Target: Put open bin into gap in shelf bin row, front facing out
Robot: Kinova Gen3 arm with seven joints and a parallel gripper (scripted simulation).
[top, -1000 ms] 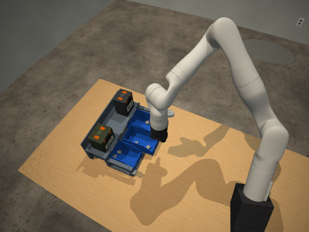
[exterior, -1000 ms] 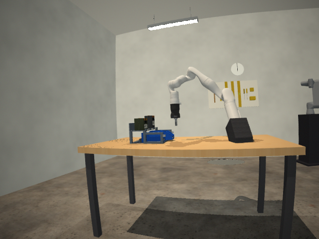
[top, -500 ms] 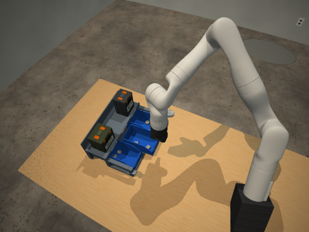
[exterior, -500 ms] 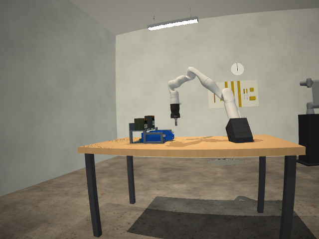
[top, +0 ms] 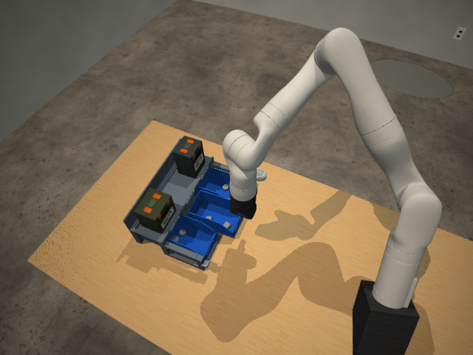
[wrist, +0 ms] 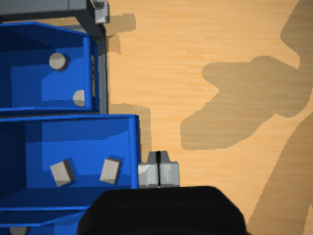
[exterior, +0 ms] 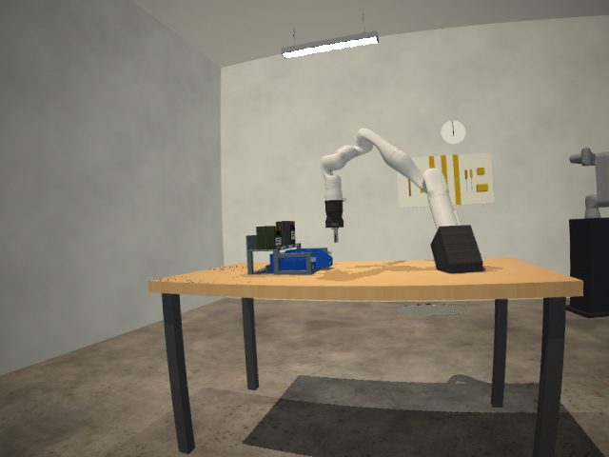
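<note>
My hand is 7 cm short of the shelf lip, 1 cm to the left of it and 13 cm above it. The rest, counted from my hand: green box: 28 cm ahead, 8 cm to the left, 2 cm above; then black box: 25 cm ahead, 15 cm to the right, 3 cm above.
</note>
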